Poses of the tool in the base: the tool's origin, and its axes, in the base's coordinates. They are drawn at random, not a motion.
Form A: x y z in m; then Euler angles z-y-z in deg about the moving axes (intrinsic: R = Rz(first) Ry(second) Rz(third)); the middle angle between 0 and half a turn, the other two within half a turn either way.
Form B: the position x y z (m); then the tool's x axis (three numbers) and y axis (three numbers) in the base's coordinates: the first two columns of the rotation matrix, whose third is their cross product. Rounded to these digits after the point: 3 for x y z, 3 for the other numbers.
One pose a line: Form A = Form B
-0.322 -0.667 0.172 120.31 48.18 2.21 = -0.322 -0.667 0.172 -0.370 0.556 -0.745 -0.850 -0.527 0.029
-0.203 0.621 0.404 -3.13 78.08 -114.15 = -0.203 0.621 0.404 -0.134 -0.907 0.400 0.166 -0.419 -0.893
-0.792 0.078 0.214 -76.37 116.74 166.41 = -0.792 0.078 0.214 0.331 -0.370 0.868 -0.920 -0.332 0.210
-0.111 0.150 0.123 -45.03 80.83 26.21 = -0.111 0.150 0.123 0.414 0.211 -0.886 0.585 0.684 0.436
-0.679 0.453 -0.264 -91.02 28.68 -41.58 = -0.679 0.453 -0.264 -0.675 -0.644 -0.359 0.738 -0.595 -0.319
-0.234 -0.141 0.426 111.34 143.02 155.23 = -0.234 -0.141 0.426 -0.654 0.523 0.546 0.724 0.642 0.252
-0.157 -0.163 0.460 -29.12 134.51 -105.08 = -0.157 -0.163 0.460 -0.311 -0.932 0.186 -0.718 0.102 -0.689
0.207 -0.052 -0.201 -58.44 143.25 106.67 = 0.207 -0.052 -0.201 0.937 0.306 0.172 0.157 -0.804 0.573
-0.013 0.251 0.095 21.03 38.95 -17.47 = -0.013 0.251 0.095 0.800 -0.014 -0.600 -0.124 0.974 -0.189
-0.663 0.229 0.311 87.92 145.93 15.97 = -0.663 0.229 0.311 -0.304 -0.786 -0.539 -0.953 0.263 0.154
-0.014 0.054 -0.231 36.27 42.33 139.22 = -0.014 0.054 -0.231 -0.838 0.195 0.510 0.059 -0.896 0.440
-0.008 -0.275 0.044 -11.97 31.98 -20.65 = -0.008 -0.275 0.044 0.703 -0.510 -0.496 0.487 0.853 -0.187
